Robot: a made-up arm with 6 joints.
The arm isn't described. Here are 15 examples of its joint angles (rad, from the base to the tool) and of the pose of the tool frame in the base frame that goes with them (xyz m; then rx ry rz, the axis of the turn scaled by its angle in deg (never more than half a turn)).
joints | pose
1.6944 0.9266 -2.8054 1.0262 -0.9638 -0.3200 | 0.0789 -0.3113 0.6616 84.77 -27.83 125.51
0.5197 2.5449 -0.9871 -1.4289 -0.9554 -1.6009 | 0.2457 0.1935 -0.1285 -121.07 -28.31 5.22
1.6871 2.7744 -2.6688 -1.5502 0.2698 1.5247 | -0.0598 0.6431 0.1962 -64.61 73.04 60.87
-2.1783 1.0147 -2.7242 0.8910 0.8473 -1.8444 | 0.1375 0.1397 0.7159 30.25 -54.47 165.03
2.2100 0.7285 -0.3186 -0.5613 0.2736 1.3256 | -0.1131 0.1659 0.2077 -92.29 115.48 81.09
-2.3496 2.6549 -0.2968 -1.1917 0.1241 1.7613 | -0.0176 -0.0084 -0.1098 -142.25 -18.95 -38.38
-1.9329 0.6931 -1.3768 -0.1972 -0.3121 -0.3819 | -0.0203 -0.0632 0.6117 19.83 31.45 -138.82
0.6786 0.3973 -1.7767 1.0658 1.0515 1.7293 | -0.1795 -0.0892 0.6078 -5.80 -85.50 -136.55
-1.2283 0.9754 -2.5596 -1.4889 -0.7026 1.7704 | -0.0284 0.1886 0.7221 -36.66 21.90 -53.85
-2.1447 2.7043 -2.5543 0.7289 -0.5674 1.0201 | -0.3624 -0.5231 0.2203 58.61 -40.22 -36.37
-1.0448 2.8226 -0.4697 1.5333 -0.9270 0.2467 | -0.0146 -0.0654 -0.1395 -136.09 -47.55 83.08
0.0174 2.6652 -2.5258 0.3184 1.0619 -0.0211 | 0.6081 0.0261 0.1654 4.01 152.20 24.02
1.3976 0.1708 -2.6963 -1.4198 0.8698 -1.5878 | -0.0580 -0.5814 0.3606 13.51 66.66 -56.57
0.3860 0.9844 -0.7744 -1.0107 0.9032 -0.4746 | 0.2462 0.0592 0.3125 -82.75 109.32 -72.56
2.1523 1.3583 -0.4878 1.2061 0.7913 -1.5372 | -0.1712 0.1916 0.1254 150.55 -27.02 -64.05
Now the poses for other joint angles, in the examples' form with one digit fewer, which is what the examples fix.
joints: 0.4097 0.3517 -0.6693 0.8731 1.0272 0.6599
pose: 0.076 0.074 0.378 21.5 131.7 94.9
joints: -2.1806 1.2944 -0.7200 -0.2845 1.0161 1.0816
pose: -0.169 -0.218 0.191 -174.6 -1.9 21.5
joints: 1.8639 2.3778 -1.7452 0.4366 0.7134 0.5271
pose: -0.169 0.506 0.071 82.7 -143.0 -34.2
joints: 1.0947 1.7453 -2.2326 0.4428 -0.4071 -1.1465
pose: 0.181 0.331 0.617 -22.6 29.4 16.8
